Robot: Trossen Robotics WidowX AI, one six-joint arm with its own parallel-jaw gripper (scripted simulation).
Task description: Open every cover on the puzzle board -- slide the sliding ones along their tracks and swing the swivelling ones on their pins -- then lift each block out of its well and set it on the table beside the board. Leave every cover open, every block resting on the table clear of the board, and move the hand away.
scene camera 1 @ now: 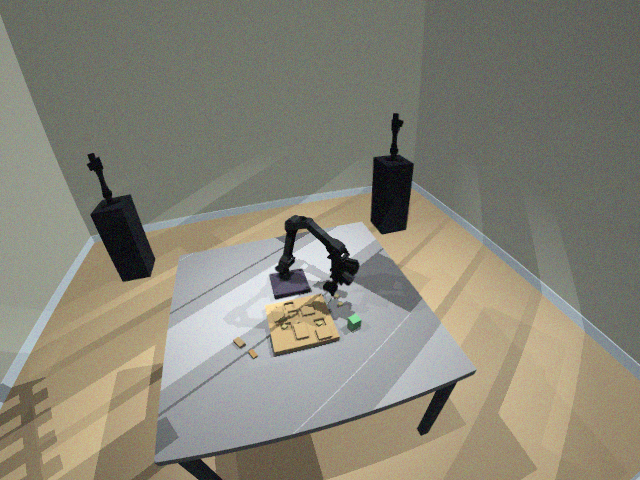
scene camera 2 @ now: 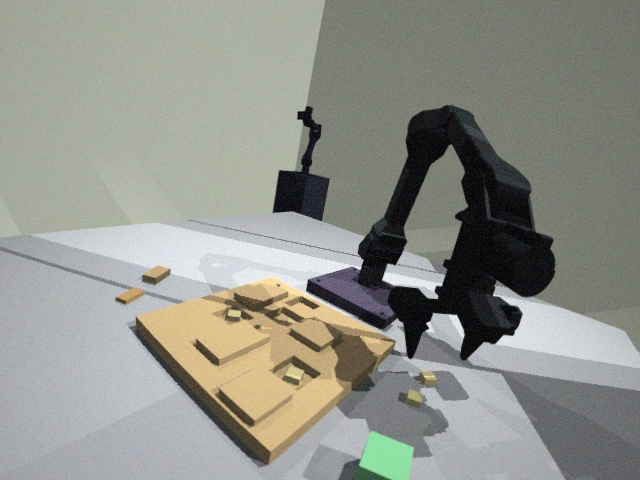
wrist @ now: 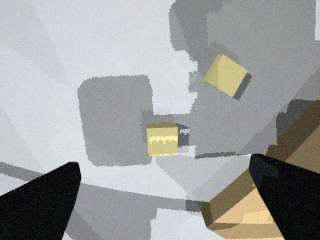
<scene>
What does my gripper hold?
Nothing.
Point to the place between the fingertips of my gripper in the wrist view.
167, 167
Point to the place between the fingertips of my gripper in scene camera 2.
436, 358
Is my gripper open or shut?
Open.
</scene>
